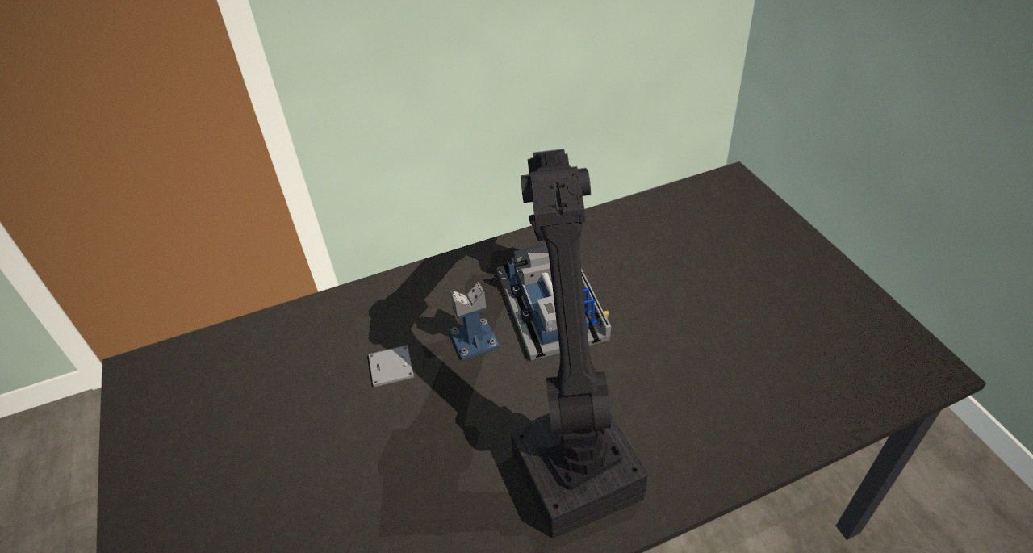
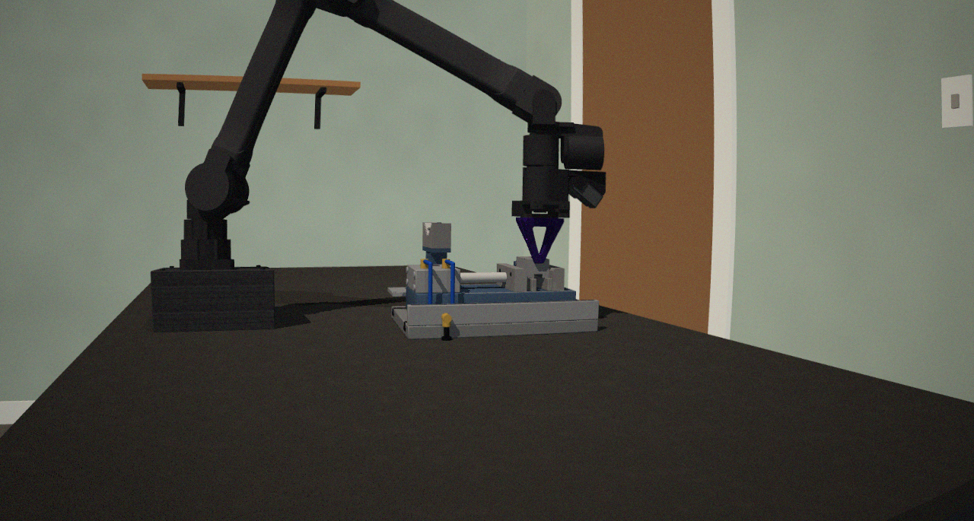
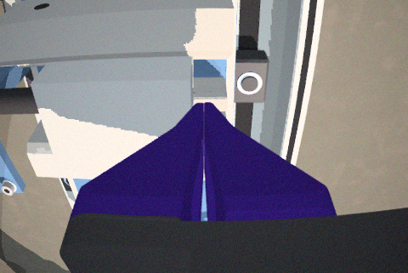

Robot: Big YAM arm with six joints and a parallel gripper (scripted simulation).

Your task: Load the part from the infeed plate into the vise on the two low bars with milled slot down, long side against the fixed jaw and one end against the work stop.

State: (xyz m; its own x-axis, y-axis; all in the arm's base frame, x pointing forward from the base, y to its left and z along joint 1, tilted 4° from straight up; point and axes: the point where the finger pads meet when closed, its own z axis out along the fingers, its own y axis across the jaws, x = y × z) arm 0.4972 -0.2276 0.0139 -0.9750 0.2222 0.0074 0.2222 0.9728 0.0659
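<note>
Right now the part is 30 mm to the left of my hand, 20 mm below it and 10 mm ahead of it. From my hand the other things lie so: grey infeed plate: 450 mm to the left, 110 mm below, 40 mm behind.
</note>
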